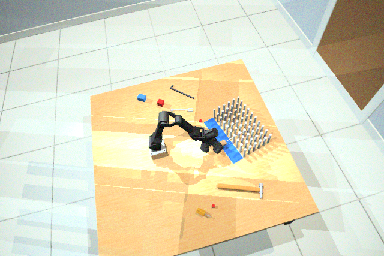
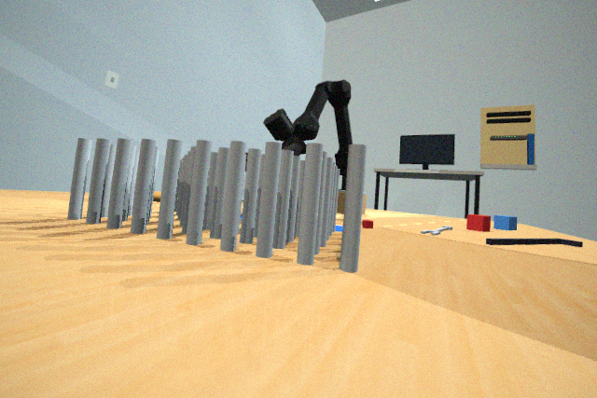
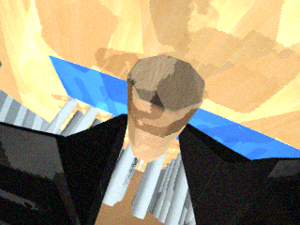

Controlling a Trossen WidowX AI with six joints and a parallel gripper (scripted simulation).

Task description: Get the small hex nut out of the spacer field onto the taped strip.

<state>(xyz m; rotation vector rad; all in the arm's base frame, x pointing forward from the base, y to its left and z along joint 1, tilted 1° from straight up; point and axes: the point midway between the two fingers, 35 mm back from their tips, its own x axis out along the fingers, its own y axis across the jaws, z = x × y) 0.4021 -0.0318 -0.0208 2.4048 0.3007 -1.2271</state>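
My gripper tip is now 30 mm short of the blue taped strip, 60 mm to the right of it and 40 mm above it. The rest, counted from my gripper tip: wrench (230 mm behind, 350 mm to the left, 40 mm below); then orange screwdriver (180 mm behind, 410 mm to the right, 20 mm below); then wooden-handled screwdriver (100 mm ahead, 40 mm to the left, 10 mm below).
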